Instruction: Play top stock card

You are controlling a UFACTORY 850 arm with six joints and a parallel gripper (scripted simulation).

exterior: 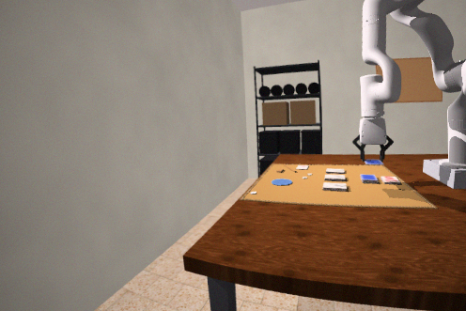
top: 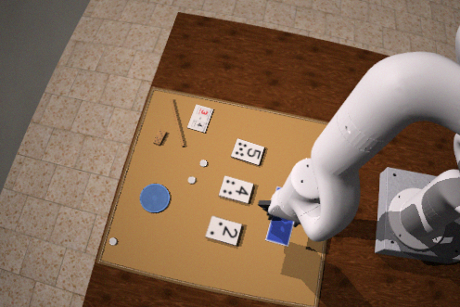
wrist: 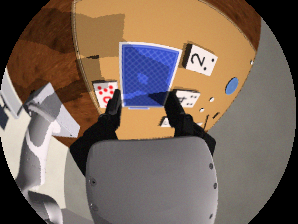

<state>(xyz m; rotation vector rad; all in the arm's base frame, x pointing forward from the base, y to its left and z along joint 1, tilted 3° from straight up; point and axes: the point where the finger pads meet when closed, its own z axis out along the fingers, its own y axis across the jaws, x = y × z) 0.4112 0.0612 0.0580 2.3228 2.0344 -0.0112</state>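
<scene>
Now: hand 30 mm to the right of the blue-backed card and 10 mm above it. The rest, counted from my hand: tan card cloth: 160 mm ahead, 90 mm to the right, 130 mm below.
</scene>
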